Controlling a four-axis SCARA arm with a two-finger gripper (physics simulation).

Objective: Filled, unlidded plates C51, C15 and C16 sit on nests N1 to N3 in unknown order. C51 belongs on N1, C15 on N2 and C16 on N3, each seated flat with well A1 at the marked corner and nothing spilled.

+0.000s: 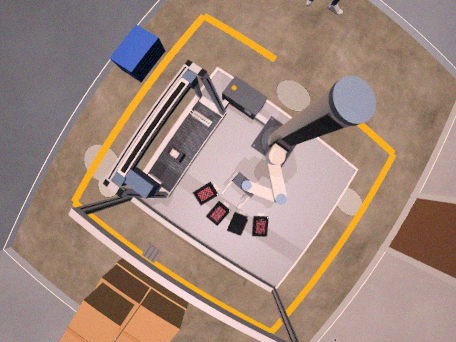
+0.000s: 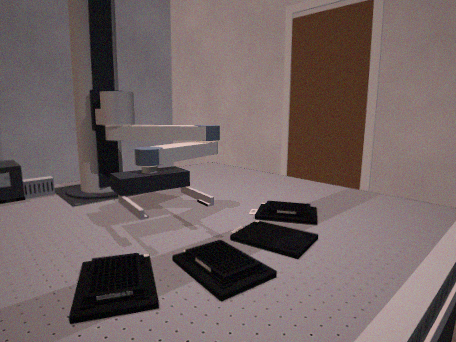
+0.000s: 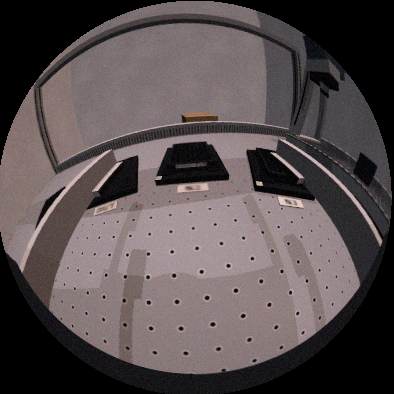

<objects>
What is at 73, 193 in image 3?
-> My gripper.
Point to a dark grey box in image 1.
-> At 246, 97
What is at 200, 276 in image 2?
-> A nest N2.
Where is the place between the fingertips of my gripper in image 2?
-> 179, 207
</objects>
